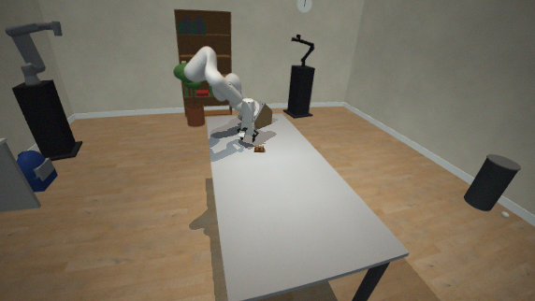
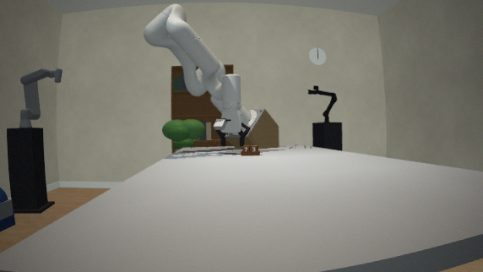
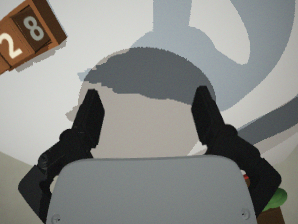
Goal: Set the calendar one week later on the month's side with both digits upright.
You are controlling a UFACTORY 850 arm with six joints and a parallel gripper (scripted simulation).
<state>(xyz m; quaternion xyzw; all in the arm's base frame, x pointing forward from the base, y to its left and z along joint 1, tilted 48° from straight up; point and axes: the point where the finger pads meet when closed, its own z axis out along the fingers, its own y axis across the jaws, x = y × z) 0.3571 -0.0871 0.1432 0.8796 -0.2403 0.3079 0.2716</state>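
Right now my hand is 110 mm short of the brown cube, 30 mm to the right of it and 20 mm above it. Also, from my hand: tray: 120 mm ahead, 50 mm to the left, 30 mm below.
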